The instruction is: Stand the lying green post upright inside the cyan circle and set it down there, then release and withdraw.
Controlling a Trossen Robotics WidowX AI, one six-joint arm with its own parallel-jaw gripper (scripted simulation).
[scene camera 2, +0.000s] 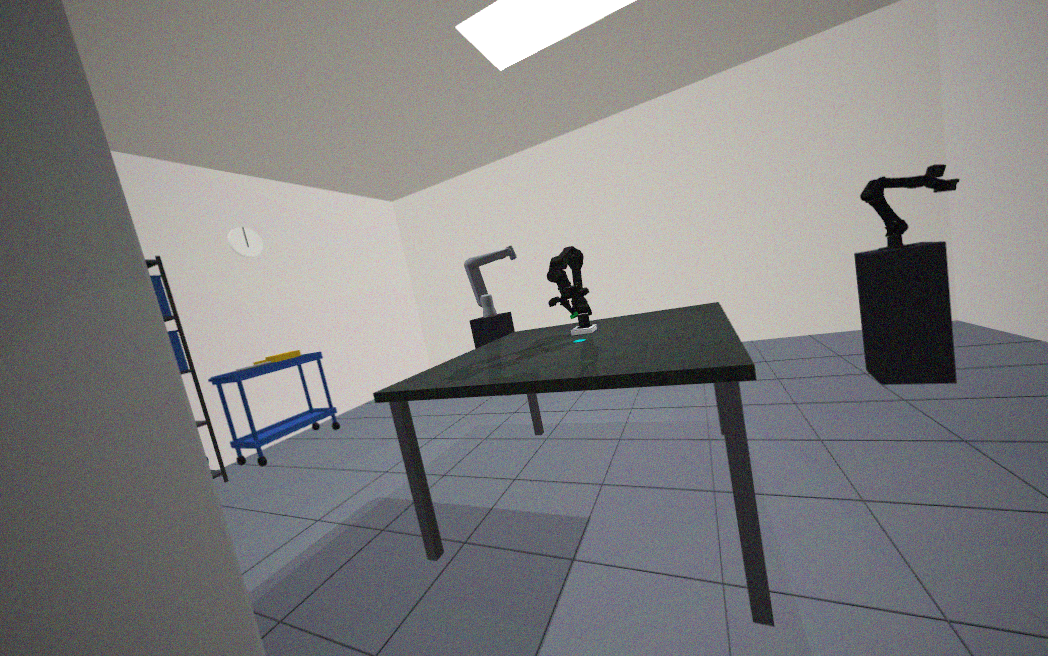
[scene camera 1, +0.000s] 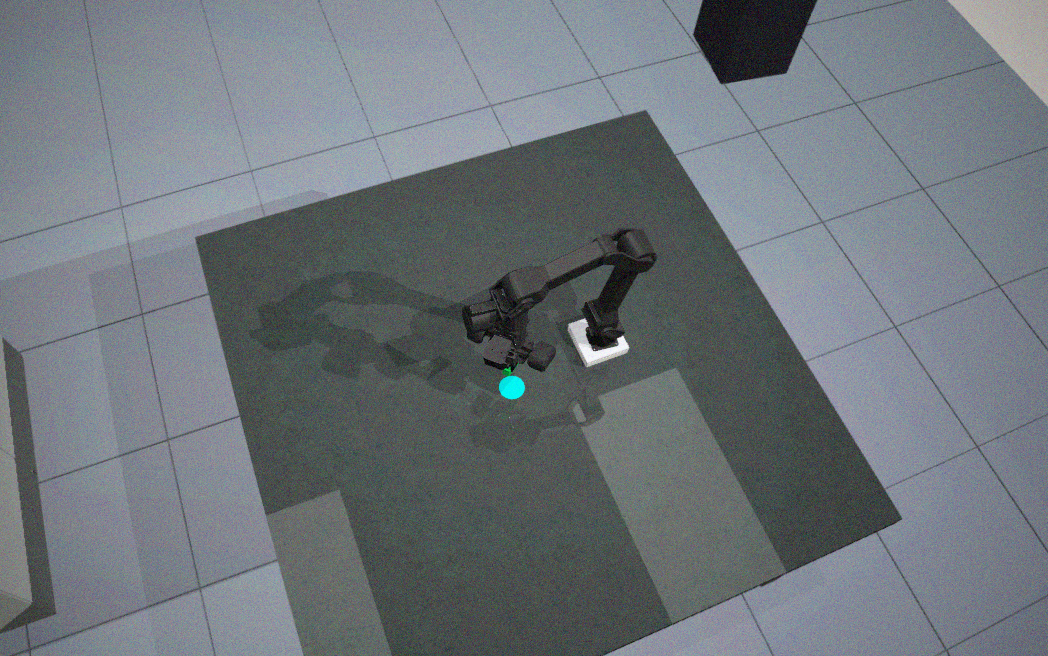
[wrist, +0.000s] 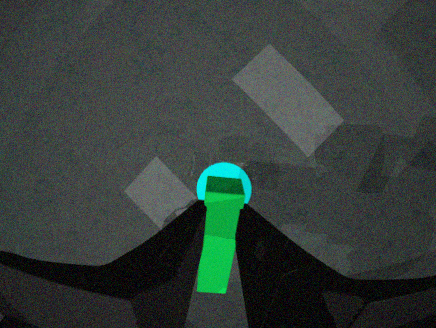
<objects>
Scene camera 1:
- my gripper
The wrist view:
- my gripper
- green post: held by my gripper
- cyan circle
</objects>
